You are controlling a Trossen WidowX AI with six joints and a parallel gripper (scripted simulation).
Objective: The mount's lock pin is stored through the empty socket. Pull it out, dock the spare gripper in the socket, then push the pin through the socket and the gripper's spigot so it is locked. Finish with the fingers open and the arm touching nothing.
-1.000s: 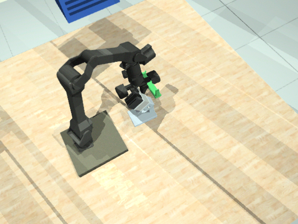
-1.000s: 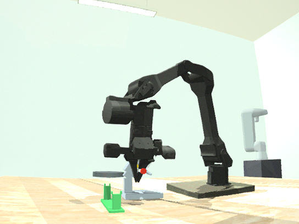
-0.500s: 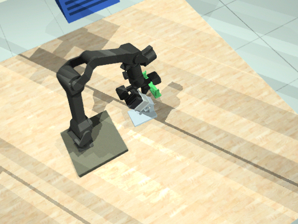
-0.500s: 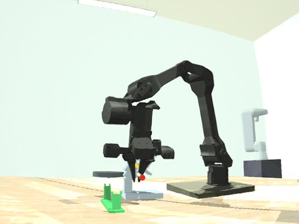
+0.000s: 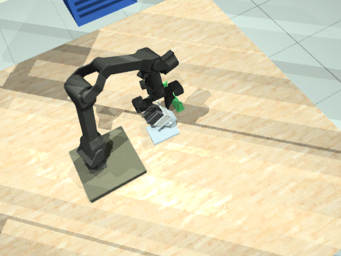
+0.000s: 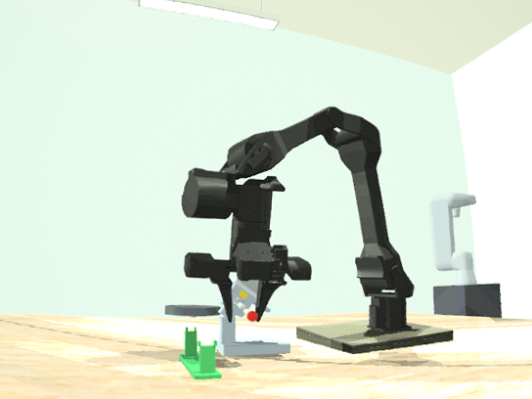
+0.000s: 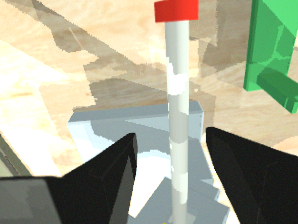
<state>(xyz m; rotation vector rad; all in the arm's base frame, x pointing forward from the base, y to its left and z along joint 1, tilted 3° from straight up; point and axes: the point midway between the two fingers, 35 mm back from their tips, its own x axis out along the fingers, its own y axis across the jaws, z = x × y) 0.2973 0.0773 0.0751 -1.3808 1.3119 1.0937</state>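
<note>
Right now the mount is 1 cm behind my gripper tip and 5 cm to the right of it. From my gripper tip the other things lie so: spare gripper 3 cm behind, 5 cm to the right, 7 cm above; green cradle 8 cm ahead, 7 cm to the left, 3 cm below.
</note>
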